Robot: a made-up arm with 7 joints.
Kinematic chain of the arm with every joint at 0, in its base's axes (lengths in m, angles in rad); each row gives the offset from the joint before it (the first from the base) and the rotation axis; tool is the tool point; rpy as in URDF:
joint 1: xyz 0 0 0.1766 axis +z
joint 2: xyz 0 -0.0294 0.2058 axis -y
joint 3: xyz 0 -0.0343 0.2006 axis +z
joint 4: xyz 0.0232 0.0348 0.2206 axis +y
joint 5: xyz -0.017 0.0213 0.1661 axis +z
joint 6: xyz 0 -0.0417 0.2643 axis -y
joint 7: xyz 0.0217 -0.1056 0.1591 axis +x
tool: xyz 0 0 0 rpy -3.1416 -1.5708 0
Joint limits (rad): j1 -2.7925..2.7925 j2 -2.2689..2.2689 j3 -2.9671..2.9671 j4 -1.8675..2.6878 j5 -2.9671..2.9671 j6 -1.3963..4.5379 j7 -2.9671..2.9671
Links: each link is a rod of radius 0.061 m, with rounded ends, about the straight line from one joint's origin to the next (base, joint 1, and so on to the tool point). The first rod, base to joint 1, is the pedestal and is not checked.
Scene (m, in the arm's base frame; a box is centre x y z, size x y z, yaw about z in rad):
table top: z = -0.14
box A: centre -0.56 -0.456 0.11 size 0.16 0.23 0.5 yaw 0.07
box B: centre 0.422 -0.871 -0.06 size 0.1 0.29 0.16 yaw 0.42
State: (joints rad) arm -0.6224 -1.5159 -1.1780 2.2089 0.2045 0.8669 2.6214
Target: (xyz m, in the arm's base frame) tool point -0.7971 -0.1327 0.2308
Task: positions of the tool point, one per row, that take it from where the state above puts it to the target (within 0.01 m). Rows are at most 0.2 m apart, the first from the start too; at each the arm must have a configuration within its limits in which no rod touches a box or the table.
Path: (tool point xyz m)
1: -0.3087 -0.5024 0.3600
2: -0.3856 -0.4016 0.4221
3: -0.4251 -0.2867 0.4778
4: -0.5021 -0.1787 0.4855
5: -0.5510 -0.0532 0.4876
6: -0.5689 0.0838 0.4827
7: -0.5529 0.2261 0.4698
8: -0.6691 0.1616 0.3896
9: -0.7561 0.0384 0.3046
10: -0.7971 -0.1327 0.2308

